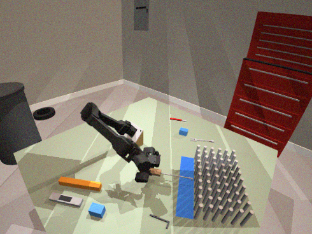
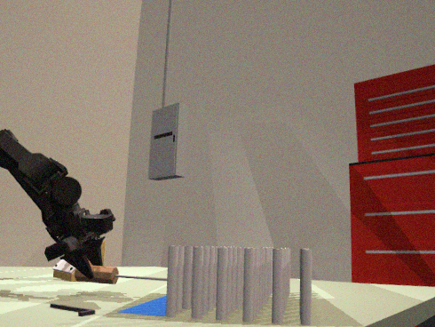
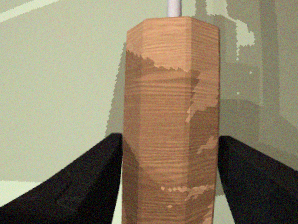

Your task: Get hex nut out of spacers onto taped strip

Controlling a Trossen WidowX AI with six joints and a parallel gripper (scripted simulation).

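The blue taped strip is 15 cm ahead of my gripper tip, 11 cm to the left of it and 4 cm below it. Round my gripper tip: orange bar: 33 cm to the right, 18 cm behind, 2 cm below; then hex nut: 28 cm ahead, 20 cm to the left, 4 cm below; then hook tool: 8 cm ahead, 6 cm to the left.
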